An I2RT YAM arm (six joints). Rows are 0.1 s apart.
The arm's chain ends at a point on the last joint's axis. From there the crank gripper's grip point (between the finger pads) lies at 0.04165 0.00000 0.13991 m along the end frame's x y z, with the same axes.
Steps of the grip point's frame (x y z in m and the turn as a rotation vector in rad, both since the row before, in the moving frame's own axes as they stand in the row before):
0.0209 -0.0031 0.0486 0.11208 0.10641 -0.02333
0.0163 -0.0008 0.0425 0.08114 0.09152 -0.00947
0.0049 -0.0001 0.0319 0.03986 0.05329 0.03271
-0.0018 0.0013 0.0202 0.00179 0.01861 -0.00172
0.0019 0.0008 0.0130 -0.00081 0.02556 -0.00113
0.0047 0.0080 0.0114 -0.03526 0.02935 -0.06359
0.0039 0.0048 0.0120 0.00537 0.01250 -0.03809
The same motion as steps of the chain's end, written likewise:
0.0065 0.0134 0.0547 0.11208 0.10641 -0.02333
0.0038 0.0108 0.0474 0.08114 0.09152 -0.00947
-0.0026 0.0039 0.0344 0.03986 0.05329 0.03271
-0.0044 0.0016 0.0210 0.00179 0.01861 -0.00172
-0.0017 0.0007 0.0141 -0.00081 0.02556 -0.00113
0.0005 0.0059 0.0127 -0.03526 0.02935 -0.06359
0.0022 0.0072 0.0125 0.00537 0.01250 -0.03809

